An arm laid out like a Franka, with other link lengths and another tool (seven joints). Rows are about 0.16 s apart.
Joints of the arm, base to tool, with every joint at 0 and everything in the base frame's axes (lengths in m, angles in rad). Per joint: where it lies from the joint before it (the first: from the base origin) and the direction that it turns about. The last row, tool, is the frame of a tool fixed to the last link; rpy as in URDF.
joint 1: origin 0 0 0.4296 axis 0 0 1
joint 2: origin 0 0 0 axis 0 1 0
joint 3: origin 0 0 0.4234 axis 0 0 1
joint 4: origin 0.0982 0 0 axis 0 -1 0
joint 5: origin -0.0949 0 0.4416 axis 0 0 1
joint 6: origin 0 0 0 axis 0 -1 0
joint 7: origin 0.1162 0 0 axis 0 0 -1
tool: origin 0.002 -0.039 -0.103 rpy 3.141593 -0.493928 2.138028
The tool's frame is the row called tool.
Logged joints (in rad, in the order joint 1, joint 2, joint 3, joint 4, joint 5, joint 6, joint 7), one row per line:
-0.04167 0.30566 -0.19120 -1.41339 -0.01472 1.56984 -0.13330
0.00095 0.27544 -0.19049 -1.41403 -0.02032 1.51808 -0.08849
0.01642 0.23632 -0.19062 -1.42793 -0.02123 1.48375 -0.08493
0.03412 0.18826 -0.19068 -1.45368 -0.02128 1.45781 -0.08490
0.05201 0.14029 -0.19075 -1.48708 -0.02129 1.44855 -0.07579
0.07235 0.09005 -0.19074 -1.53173 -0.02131 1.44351 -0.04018
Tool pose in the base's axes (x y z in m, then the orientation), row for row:
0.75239 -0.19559 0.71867 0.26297 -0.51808 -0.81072 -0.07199
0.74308 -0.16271 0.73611 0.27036 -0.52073 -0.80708 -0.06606
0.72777 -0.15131 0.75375 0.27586 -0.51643 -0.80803 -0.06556
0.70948 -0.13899 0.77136 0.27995 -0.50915 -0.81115 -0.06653
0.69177 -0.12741 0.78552 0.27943 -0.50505 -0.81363 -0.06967
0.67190 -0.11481 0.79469 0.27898 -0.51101 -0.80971 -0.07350
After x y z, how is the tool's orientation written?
As a quaternion, w x y z.
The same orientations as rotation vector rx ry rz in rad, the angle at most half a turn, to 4 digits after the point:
-1.4012 -2.1927 -0.1947
-1.4031 -2.1746 -0.1780
-1.3876 -2.1711 -0.1762
-1.3652 -2.1750 -0.1784
-1.3546 -2.1822 -0.1869
-1.3709 -2.1722 -0.1972

